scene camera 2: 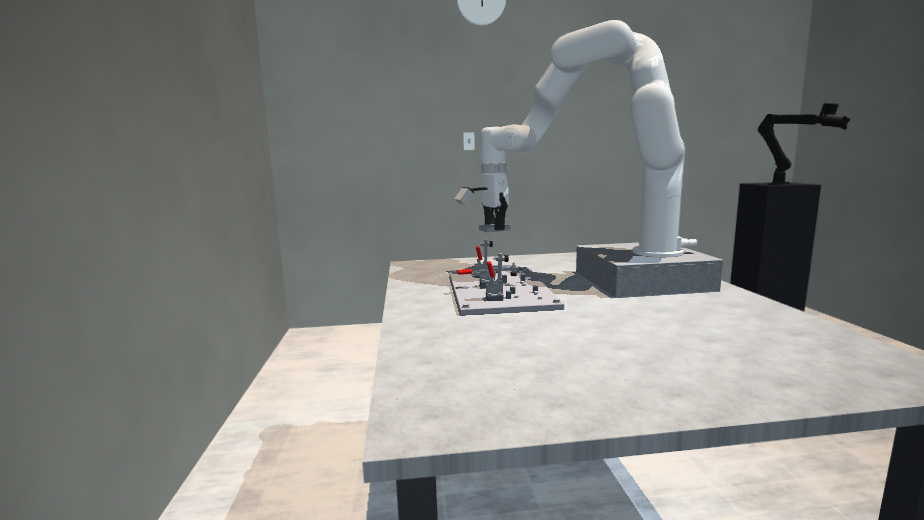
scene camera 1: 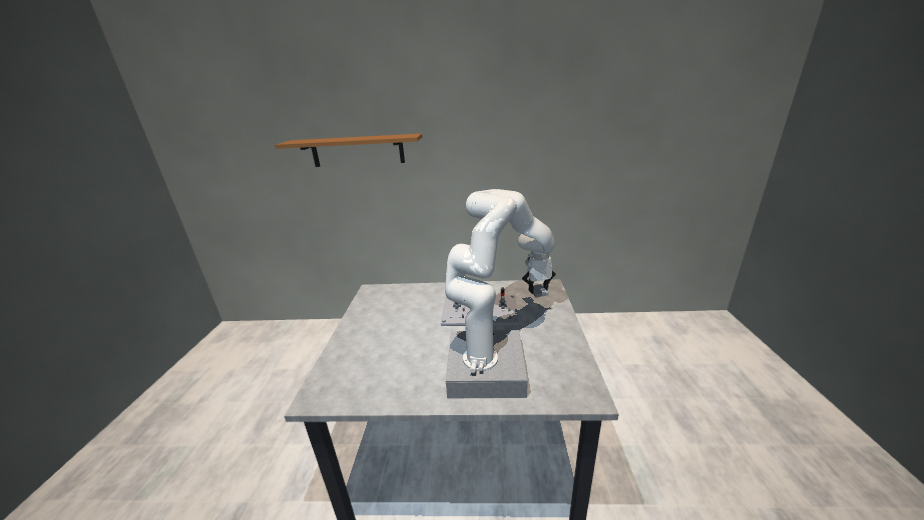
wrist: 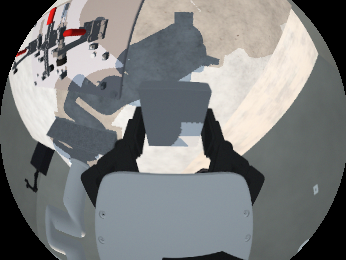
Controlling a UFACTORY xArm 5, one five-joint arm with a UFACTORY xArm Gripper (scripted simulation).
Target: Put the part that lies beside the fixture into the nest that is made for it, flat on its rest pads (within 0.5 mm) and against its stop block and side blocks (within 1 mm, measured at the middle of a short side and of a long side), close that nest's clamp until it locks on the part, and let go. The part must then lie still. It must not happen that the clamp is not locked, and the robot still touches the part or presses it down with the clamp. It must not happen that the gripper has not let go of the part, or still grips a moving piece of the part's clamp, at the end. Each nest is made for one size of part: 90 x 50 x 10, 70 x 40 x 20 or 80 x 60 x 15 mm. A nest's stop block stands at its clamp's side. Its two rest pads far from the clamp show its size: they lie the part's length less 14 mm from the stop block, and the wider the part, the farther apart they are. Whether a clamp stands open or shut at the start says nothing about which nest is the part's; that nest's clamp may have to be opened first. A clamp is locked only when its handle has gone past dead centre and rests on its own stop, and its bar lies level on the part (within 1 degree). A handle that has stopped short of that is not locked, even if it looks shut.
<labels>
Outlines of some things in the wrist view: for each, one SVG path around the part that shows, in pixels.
My gripper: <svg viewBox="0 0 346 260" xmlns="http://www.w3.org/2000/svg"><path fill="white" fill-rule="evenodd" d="M137 106L133 118L128 120L123 139L117 140L111 151L103 155L96 165L94 164L81 174L82 184L95 207L95 234L100 260L248 260L253 236L252 206L264 183L264 175L252 165L250 166L244 157L233 150L232 143L224 139L219 121L215 119L212 108L207 110L201 131L204 155L211 160L207 173L168 174L139 172L136 159L143 154L146 131L141 106Z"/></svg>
A grey block part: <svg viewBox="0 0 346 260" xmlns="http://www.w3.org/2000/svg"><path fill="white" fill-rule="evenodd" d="M142 81L138 92L148 145L197 147L212 94L209 84L190 81Z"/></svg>
</labels>
